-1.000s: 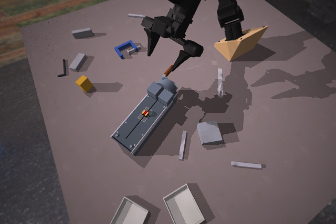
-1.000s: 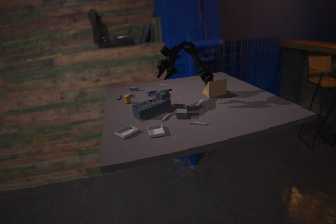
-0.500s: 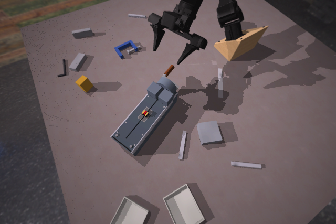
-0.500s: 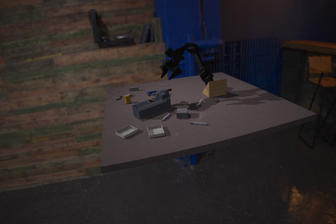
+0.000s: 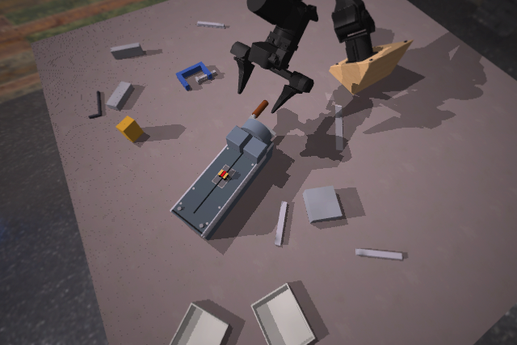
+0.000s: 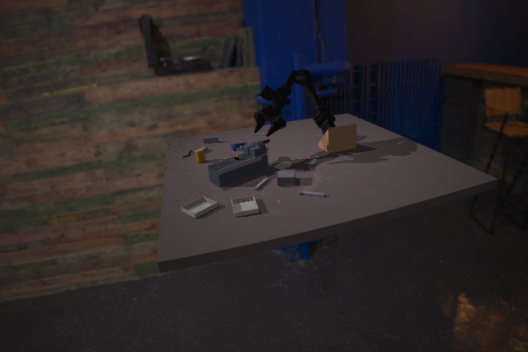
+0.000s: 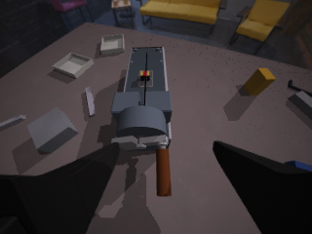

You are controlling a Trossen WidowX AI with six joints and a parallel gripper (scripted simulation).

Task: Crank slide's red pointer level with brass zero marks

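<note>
Right now the brown crank handle is 20 mm behind my gripper tip, 10 mm to the right of it and 40 mm below it. The rest, counted from my gripper tip: grey block (30 mm behind, 250 mm to the left, 120 mm below); then blue clamp (50 mm ahead, 270 mm to the right, 130 mm below); then red pointer (140 mm ahead, 90 mm to the left, 60 mm below).
</note>
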